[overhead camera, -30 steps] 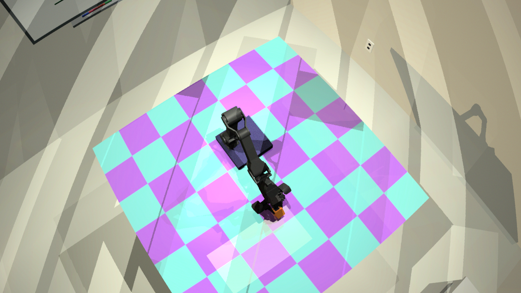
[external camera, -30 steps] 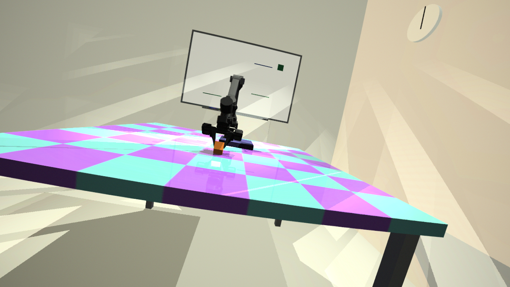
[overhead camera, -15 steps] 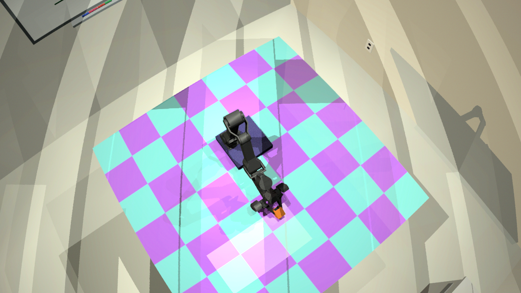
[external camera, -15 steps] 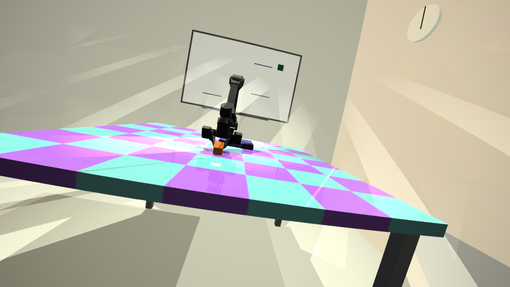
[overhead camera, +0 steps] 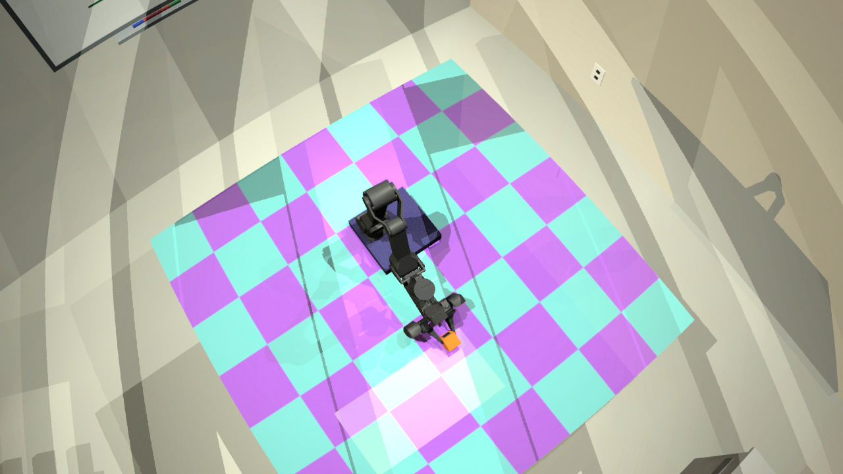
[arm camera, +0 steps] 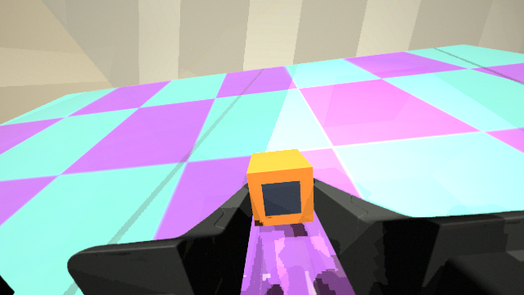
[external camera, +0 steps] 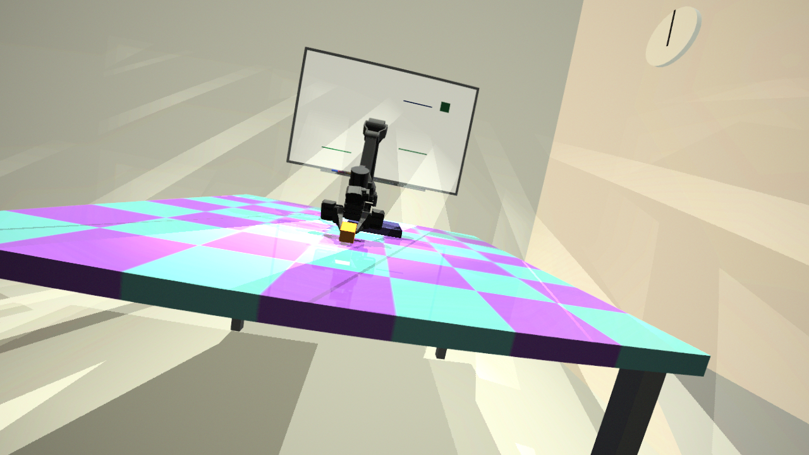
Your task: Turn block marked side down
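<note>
The orange block is 1 cm behind my gripper tip.
</note>
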